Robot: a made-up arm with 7 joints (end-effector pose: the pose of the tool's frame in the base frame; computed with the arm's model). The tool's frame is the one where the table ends.
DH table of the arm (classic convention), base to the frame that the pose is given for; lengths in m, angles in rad. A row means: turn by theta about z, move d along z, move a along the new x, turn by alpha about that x. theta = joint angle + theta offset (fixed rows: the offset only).
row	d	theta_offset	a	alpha
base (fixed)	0	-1.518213	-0.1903	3.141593
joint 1	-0.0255	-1.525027	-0.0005	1.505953
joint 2	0.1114	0	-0.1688	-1.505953
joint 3	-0.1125	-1.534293	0.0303	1.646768
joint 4	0.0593	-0.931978	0.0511	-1.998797
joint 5	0.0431	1.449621	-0.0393	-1.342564
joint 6	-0.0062	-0.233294	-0.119	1.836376
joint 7	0.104	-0.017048	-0.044	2.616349
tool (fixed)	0.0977	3.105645	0	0
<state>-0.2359 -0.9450 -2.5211 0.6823 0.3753 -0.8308 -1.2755</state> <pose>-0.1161 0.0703 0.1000 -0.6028 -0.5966 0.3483</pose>
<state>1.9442 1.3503 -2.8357 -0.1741 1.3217 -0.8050 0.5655</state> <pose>-0.0654 -0.0748 0.1961 -1.3063 1.3129 -0.8871</pose>
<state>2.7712 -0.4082 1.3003 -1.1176 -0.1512 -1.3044 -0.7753</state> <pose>0.3499 0.0611 -0.0136 -1.2859 1.6356 0.9516</pose>
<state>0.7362 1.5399 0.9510 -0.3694 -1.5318 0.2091 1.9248</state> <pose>0.1753 0.3120 0.1646 1.0796 -0.2043 0.5703</pose>
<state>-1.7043 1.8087 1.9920 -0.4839 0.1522 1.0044 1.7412</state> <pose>-0.1422 0.3771 -0.0383 -0.7835 -1.0846 1.6906</pose>
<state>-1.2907 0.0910 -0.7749 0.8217 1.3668 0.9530 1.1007</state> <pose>-0.3643 -0.0187 0.1131 0.4352 -0.6646 2.6443</pose>
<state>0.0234 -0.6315 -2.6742 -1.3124 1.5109 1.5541 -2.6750</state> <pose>-0.3369 0.1995 0.1131 0.2658 -0.0421 -0.3536</pose>
